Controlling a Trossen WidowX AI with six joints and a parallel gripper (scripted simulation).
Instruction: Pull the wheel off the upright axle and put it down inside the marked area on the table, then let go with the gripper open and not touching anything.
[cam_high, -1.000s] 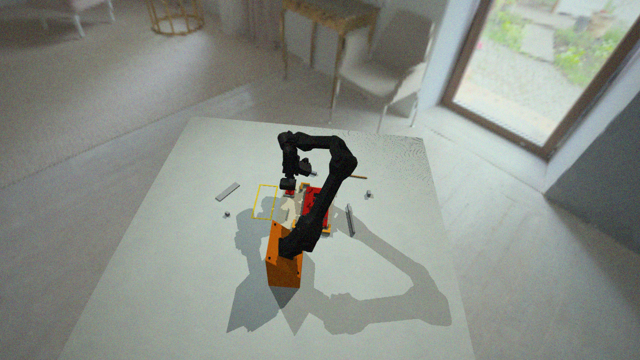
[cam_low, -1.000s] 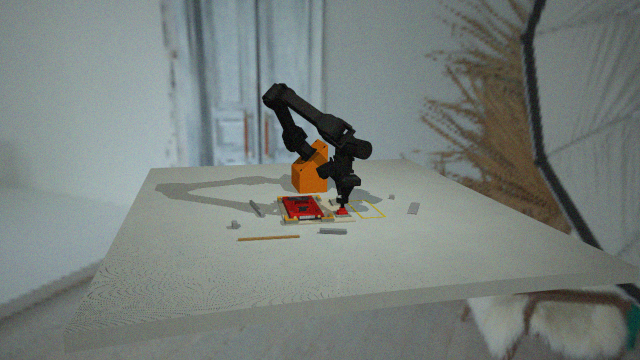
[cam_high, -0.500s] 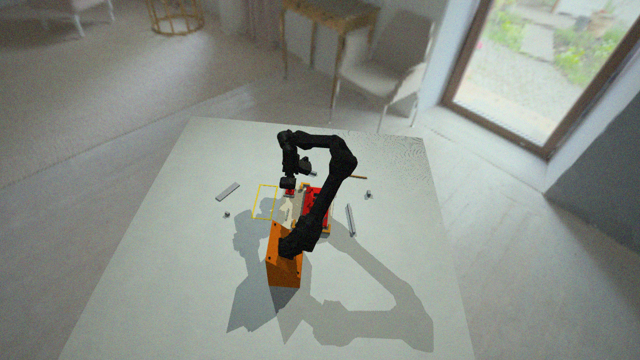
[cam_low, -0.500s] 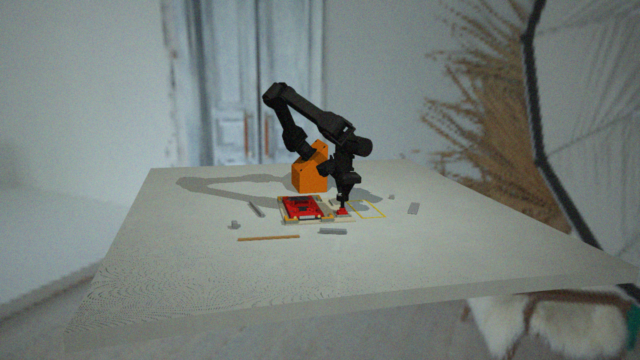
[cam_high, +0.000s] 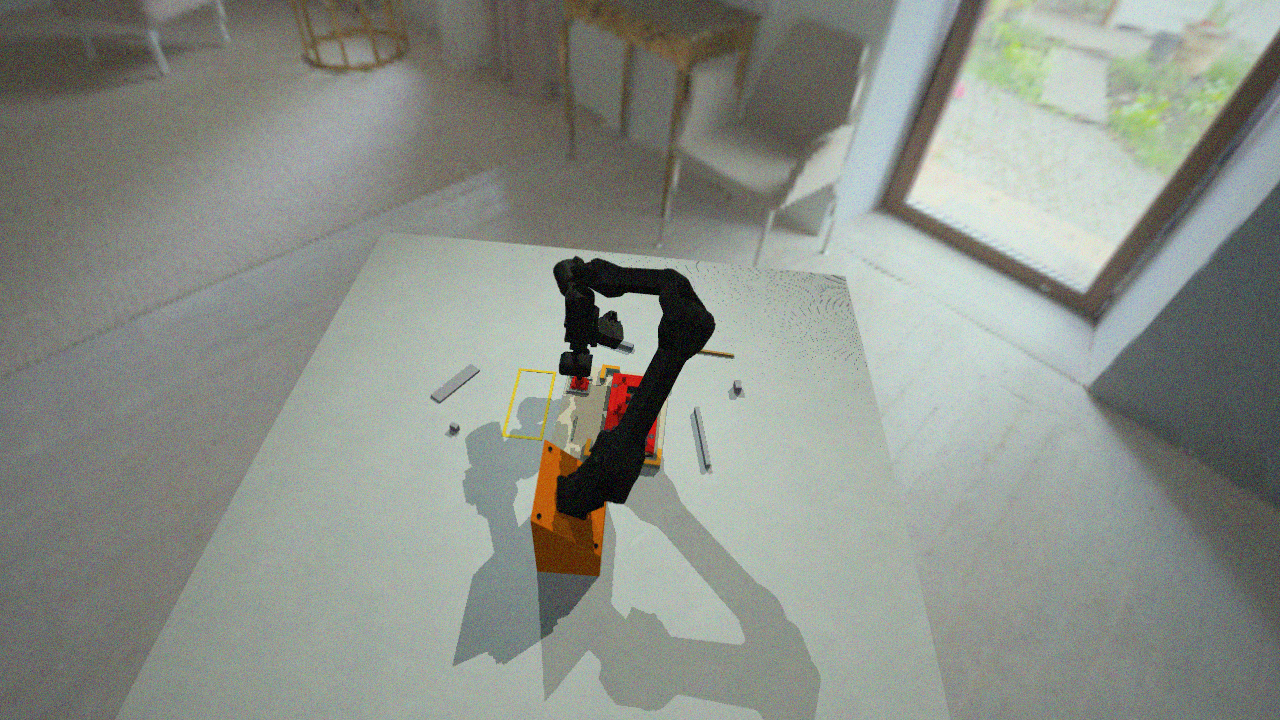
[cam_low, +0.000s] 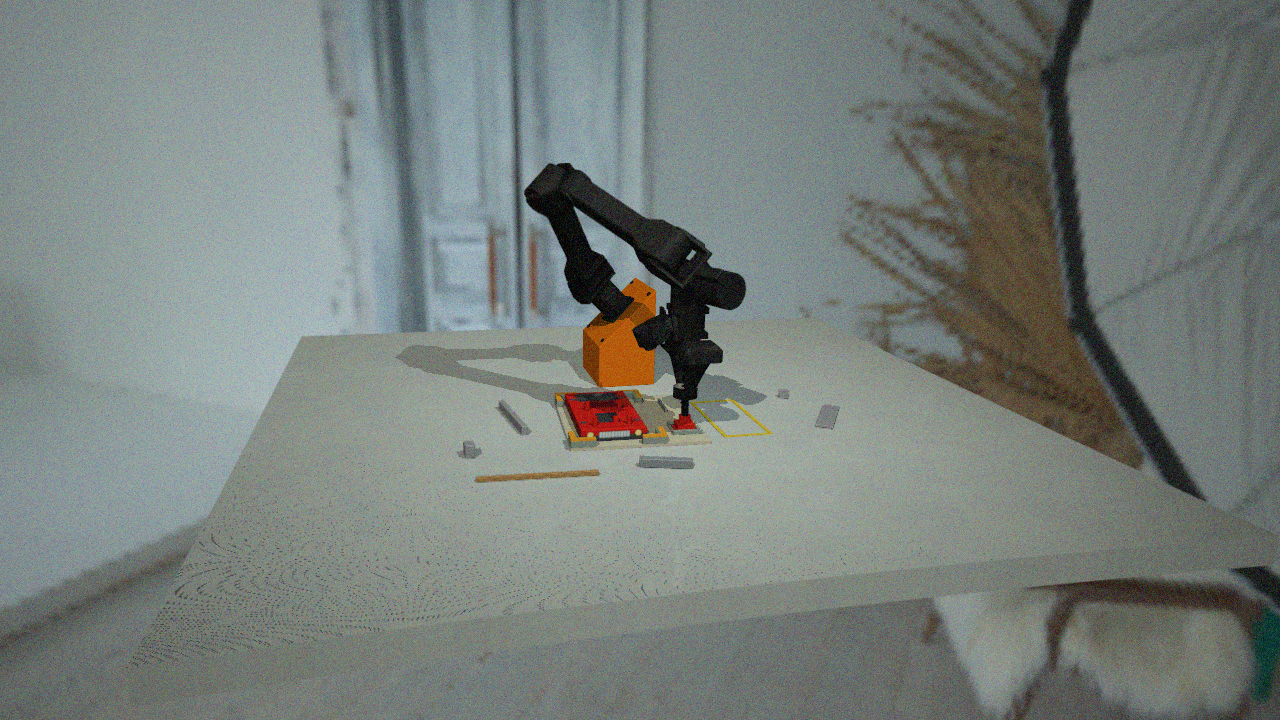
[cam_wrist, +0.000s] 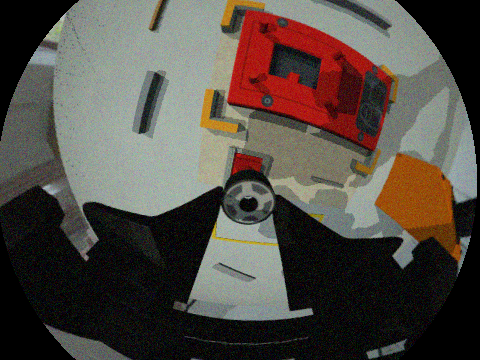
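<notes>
The dark upright axle lies 4 cm below my gripper tip. Round my gripper tip: thin wooden rod: 11 cm ahead, 28 cm to the right, 7 cm below; grey wheel: right at my gripper tip.
</notes>
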